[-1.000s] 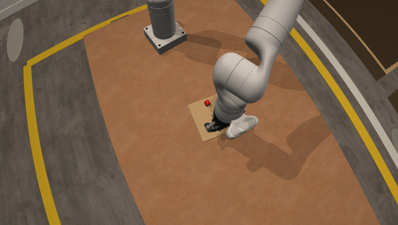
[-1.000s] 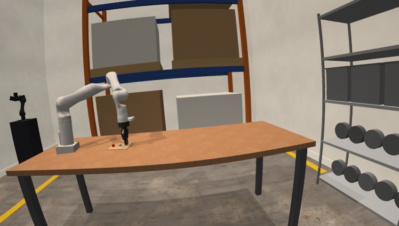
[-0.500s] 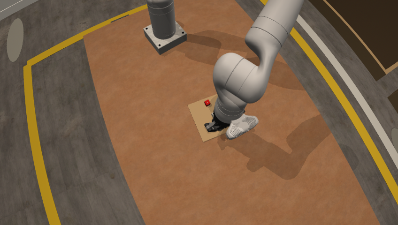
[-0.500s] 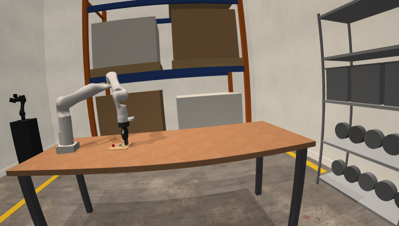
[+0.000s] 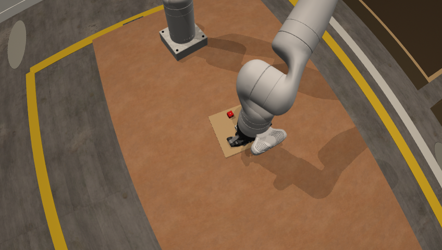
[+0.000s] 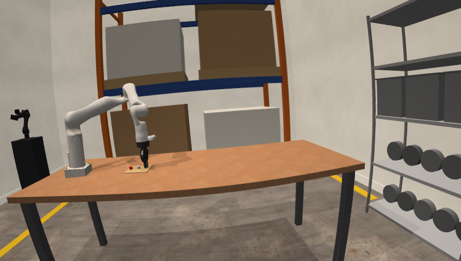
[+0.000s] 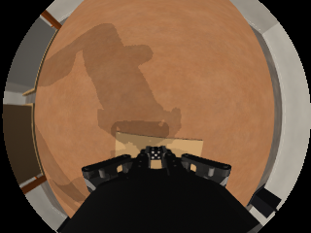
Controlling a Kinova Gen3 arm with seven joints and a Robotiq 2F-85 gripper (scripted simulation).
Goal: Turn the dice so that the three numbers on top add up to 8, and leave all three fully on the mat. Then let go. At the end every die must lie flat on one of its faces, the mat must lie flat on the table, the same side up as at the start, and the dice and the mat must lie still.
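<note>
Right now the black die is 10 mm below my hand. Also, from my hand: red die 90 mm behind, 10 mm to the left, 10 mm below; then tan mat 50 mm behind, 20 mm below, 10 mm to the left; then white die 50 mm behind, 10 mm to the left, 10 mm below.
</note>
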